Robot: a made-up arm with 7 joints.
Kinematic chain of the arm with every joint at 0, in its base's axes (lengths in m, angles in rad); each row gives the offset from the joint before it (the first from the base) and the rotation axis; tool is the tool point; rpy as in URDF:
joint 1: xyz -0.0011 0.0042 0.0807 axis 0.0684 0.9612 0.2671
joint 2: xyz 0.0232 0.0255 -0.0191 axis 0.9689 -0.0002 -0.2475
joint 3: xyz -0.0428 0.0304 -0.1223 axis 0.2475 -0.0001 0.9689
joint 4: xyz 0.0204 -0.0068 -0.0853 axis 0.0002 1 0
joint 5: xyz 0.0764 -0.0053 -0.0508 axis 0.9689 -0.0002 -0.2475
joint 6: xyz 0.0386 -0.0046 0.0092 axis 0.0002 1 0
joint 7: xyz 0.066 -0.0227 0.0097 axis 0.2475 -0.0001 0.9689
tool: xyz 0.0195 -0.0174 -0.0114 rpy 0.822 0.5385 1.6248
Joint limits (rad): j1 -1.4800..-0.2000 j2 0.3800..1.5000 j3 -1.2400..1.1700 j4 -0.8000..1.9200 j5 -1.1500..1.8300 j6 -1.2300..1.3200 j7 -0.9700..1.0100
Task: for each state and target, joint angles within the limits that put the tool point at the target. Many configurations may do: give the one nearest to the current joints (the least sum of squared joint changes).
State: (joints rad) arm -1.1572 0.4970 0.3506 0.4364 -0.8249 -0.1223 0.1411
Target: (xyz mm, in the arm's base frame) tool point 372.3 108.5 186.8
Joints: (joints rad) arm -1.2921 0.4410 0.2904 0.4914 -0.8077 -0.0689 0.1540
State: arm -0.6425 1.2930 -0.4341 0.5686 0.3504 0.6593 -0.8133
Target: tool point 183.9 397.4 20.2
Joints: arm -0.5747 1.5000 -0.3494 0.8997 0.5516 0.6762 -0.5737
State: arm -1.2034 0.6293 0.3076 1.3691 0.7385 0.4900 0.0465
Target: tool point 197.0 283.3 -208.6
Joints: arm -0.6299 0.7386 0.2782 1.4075 0.8005 0.5030 0.1027
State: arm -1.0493 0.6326 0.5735 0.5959 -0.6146 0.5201 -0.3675
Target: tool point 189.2 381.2 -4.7
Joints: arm -0.3971 0.7898 1.1700 0.6877 -0.7274 0.3904 -0.3623
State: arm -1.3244 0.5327 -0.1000 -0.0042 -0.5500 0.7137 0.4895
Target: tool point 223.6 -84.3 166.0
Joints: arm -1.2602 0.4571 -0.3364 -0.6047 -0.6554 0.5804 0.4123
